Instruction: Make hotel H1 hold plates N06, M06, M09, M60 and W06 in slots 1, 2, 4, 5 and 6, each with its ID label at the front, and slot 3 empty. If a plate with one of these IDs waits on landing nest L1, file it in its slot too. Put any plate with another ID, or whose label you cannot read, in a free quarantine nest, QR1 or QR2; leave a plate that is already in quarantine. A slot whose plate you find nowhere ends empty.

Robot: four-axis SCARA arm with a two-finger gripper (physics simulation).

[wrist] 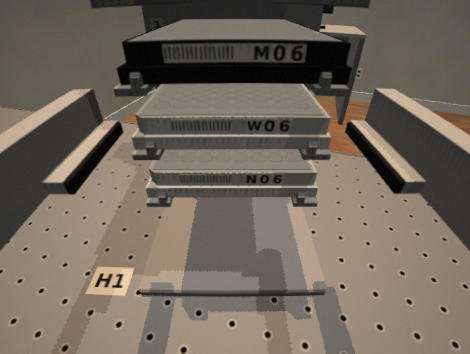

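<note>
Hotel H1 [232,292] stands ahead, its base edge low in the view. Black plate M06 [235,52] is the highest plate showing, with a slot number 3 on the panel behind it. Grey plate W06 [232,126] is directly below, and grey plate N06 [232,179] is lowest of the three. All three lie level on slot supports, labels facing me. My gripper [234,108] is open and empty, its fingers wide apart to the left and right in front of the stack, touching no plate. The hotel's upper slots are cut off. L1, QR1 and QR2 do not show.
An H1 sign [109,281] lies on the perforated deck [370,270] at the hotel's front left. A dark crosspiece [230,2] spans the top edge of the view. A desk [345,31] stands behind at the right, on wooden floor.
</note>
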